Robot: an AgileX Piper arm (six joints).
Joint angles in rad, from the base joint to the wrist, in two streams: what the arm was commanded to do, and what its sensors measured. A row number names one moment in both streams.
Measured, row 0: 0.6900 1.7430 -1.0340 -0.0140 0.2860 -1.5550
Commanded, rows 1 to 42: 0.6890 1.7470 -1.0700 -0.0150 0.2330 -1.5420; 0.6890 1.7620 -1.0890 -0.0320 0.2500 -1.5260; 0.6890 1.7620 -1.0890 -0.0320 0.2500 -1.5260; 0.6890 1.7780 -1.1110 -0.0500 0.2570 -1.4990; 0.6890 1.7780 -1.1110 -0.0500 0.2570 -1.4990; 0.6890 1.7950 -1.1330 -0.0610 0.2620 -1.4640; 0.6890 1.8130 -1.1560 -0.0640 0.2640 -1.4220; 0.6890 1.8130 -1.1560 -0.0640 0.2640 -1.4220; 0.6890 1.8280 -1.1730 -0.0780 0.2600 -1.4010; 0.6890 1.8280 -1.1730 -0.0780 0.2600 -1.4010; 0.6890 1.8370 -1.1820 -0.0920 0.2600 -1.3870; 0.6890 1.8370 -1.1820 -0.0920 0.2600 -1.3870; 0.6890 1.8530 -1.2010 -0.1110 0.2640 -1.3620; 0.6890 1.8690 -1.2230 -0.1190 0.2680 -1.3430; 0.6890 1.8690 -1.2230 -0.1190 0.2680 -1.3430; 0.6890 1.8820 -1.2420 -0.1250 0.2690 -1.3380; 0.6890 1.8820 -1.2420 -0.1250 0.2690 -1.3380; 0.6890 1.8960 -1.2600 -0.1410 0.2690 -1.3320; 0.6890 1.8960 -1.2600 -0.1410 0.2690 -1.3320; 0.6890 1.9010 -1.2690 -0.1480 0.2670 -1.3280; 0.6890 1.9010 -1.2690 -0.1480 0.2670 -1.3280; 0.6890 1.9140 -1.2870 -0.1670 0.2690 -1.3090; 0.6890 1.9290 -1.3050 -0.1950 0.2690 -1.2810; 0.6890 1.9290 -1.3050 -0.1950 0.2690 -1.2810; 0.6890 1.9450 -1.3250 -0.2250 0.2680 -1.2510; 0.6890 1.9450 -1.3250 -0.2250 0.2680 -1.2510; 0.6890 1.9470 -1.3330 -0.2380 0.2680 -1.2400; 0.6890 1.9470 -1.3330 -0.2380 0.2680 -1.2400; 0.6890 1.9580 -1.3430 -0.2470 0.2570 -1.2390; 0.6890 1.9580 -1.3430 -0.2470 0.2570 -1.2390; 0.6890 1.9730 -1.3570 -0.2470 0.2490 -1.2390; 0.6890 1.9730 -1.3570 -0.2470 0.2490 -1.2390; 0.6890 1.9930 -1.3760 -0.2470 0.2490 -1.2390; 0.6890 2.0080 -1.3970 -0.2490 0.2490 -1.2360; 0.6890 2.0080 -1.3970 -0.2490 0.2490 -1.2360; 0.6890 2.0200 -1.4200 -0.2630 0.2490 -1.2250; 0.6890 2.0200 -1.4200 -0.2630 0.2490 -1.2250; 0.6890 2.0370 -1.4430 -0.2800 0.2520 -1.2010; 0.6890 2.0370 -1.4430 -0.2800 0.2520 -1.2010; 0.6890 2.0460 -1.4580 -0.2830 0.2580 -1.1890; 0.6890 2.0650 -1.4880 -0.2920 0.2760 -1.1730; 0.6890 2.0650 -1.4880 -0.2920 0.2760 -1.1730
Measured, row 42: 0.6920 2.0590 -1.4360 -0.2680 0.3200 -1.2080
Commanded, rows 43 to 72: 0.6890 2.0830 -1.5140 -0.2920 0.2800 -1.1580; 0.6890 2.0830 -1.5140 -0.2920 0.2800 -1.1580; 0.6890 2.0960 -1.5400 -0.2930 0.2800 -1.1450; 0.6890 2.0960 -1.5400 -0.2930 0.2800 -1.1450; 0.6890 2.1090 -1.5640 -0.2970 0.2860 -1.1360; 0.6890 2.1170 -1.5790 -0.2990 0.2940 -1.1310; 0.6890 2.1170 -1.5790 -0.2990 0.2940 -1.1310; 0.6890 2.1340 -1.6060 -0.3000 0.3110 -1.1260; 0.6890 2.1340 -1.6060 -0.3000 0.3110 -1.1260; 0.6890 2.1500 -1.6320 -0.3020 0.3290 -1.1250; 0.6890 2.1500 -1.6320 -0.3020 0.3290 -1.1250; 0.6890 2.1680 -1.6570 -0.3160 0.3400 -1.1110; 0.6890 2.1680 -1.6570 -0.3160 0.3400 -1.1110; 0.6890 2.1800 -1.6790 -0.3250 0.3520 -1.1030; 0.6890 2.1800 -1.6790 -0.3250 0.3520 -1.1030; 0.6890 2.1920 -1.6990 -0.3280 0.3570 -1.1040; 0.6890 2.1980 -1.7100 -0.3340 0.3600 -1.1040; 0.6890 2.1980 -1.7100 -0.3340 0.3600 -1.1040; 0.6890 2.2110 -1.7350 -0.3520 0.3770 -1.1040; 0.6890 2.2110 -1.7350 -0.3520 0.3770 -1.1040; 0.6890 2.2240 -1.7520 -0.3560 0.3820 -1.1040; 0.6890 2.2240 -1.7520 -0.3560 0.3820 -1.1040; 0.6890 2.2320 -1.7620 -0.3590 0.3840 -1.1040; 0.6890 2.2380 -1.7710 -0.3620 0.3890 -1.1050; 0.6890 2.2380 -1.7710 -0.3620 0.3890 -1.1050; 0.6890 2.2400 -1.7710 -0.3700 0.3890 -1.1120; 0.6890 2.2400 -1.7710 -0.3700 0.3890 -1.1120; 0.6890 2.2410 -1.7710 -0.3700 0.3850 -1.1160; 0.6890 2.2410 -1.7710 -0.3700 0.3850 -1.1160; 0.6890 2.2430 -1.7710 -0.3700 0.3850 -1.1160
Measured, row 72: 0.6920 2.2510 -1.7470 -0.3470 0.4450 -1.1140
